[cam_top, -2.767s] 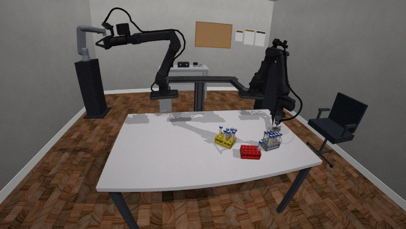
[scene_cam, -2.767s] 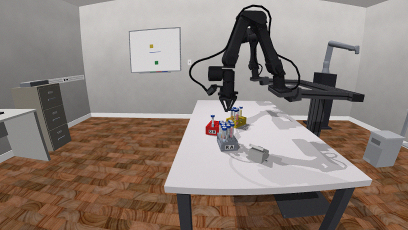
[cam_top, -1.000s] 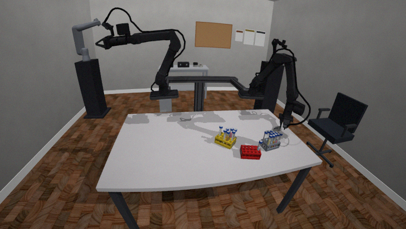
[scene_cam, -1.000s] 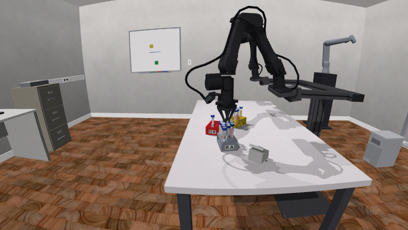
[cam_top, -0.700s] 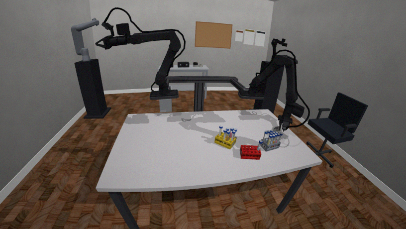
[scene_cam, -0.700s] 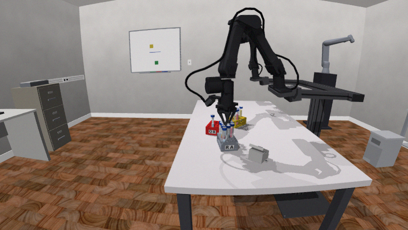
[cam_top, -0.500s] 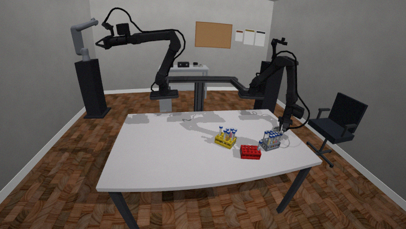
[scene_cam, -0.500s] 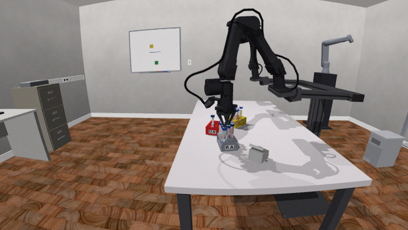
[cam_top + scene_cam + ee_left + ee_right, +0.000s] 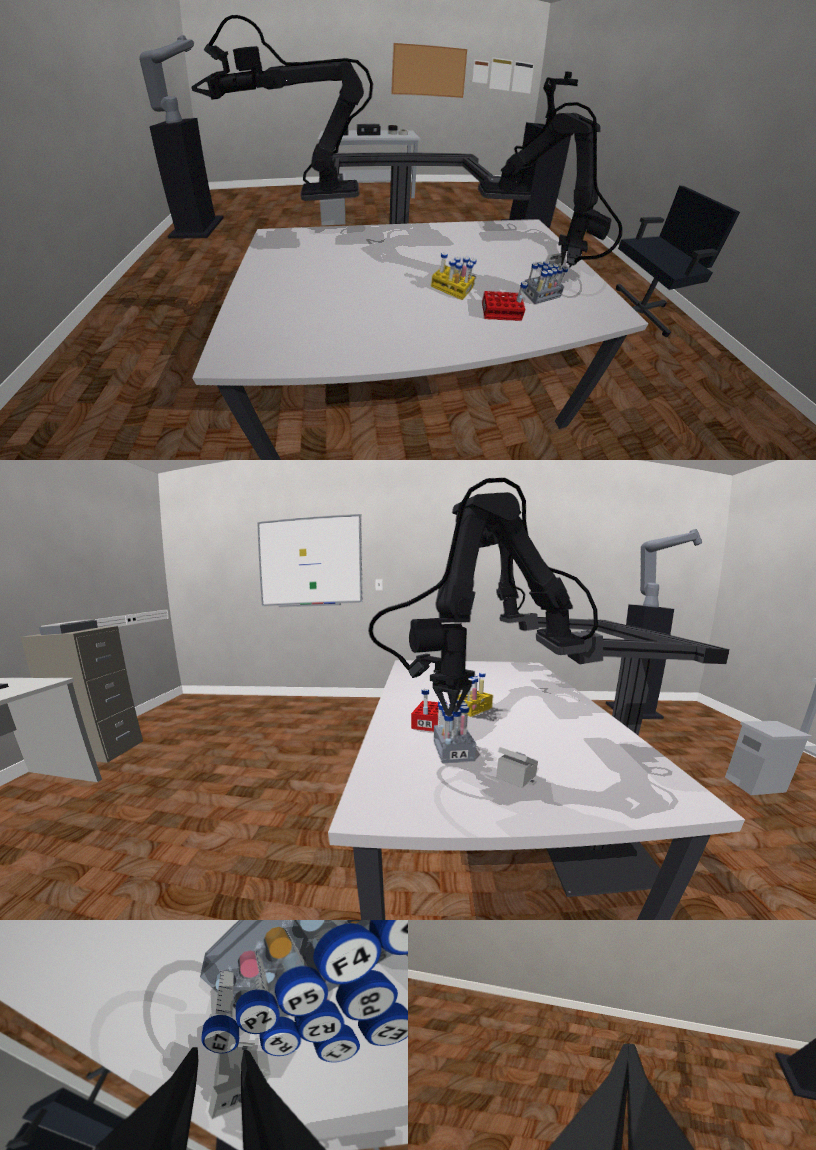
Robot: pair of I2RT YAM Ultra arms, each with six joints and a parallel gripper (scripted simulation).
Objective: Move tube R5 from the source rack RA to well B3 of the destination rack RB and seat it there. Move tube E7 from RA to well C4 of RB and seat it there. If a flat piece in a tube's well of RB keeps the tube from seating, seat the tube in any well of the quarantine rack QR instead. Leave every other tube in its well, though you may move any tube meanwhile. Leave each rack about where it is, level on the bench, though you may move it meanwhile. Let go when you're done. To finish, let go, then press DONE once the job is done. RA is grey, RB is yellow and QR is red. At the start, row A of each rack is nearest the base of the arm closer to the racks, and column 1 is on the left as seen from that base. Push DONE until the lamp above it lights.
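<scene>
The grey rack RA lies 110 mm below my left hand, 60 mm to the right of it and 10 mm behind it. The rest, counted from my left hand: red rack QR 250 mm to the right, 110 mm below, 60 mm ahead; grey button box 160 mm behind, 90 mm below, 70 mm to the left; yellow rack RB 390 mm to the right, 110 mm below, 90 mm behind.
</scene>
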